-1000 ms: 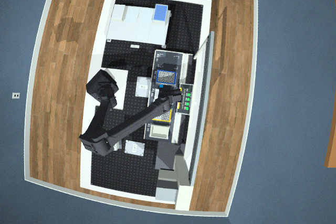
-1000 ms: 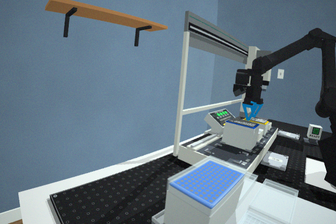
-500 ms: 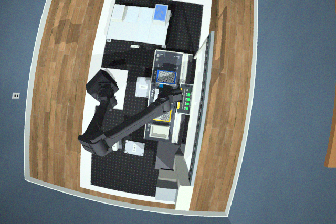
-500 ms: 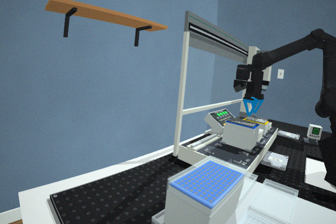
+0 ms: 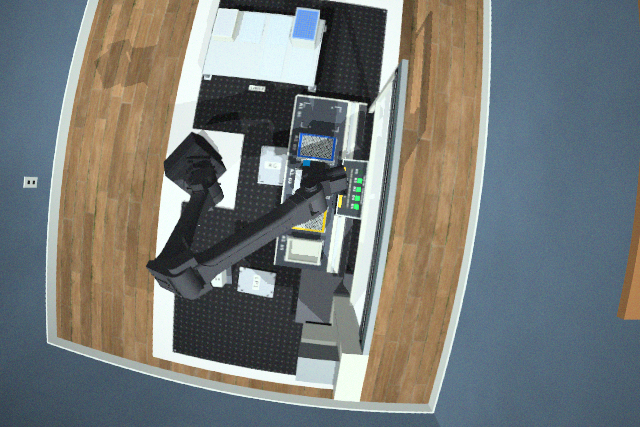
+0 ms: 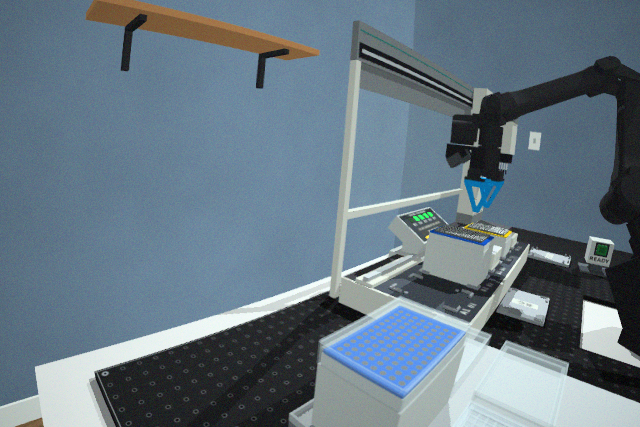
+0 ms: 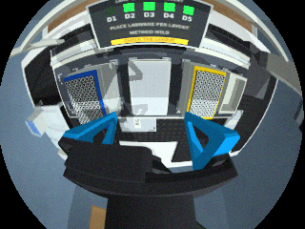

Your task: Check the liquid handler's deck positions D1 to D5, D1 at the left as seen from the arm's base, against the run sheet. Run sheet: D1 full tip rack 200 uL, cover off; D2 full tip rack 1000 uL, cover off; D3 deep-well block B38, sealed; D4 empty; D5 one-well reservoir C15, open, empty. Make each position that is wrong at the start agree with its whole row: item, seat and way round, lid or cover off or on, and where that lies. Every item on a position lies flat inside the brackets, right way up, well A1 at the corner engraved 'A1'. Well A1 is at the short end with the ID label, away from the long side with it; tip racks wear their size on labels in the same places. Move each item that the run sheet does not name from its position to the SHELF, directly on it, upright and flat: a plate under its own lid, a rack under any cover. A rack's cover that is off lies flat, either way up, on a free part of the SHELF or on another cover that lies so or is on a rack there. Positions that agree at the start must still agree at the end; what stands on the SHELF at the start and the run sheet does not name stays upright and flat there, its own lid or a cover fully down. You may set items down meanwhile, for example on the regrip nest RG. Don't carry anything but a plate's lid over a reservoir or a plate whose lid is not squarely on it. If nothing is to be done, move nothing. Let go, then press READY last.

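The yellow-rimmed tip rack is 3 cm behind my hand, 12 cm to the right of it and 10 cm below it. Round my hand: regrip nest 15 cm behind, 7 cm to the left, 19 cm below; then blue-rimmed tip rack 1 cm ahead, 12 cm to the left, 7 cm below; then white deep-well block 12 cm below.
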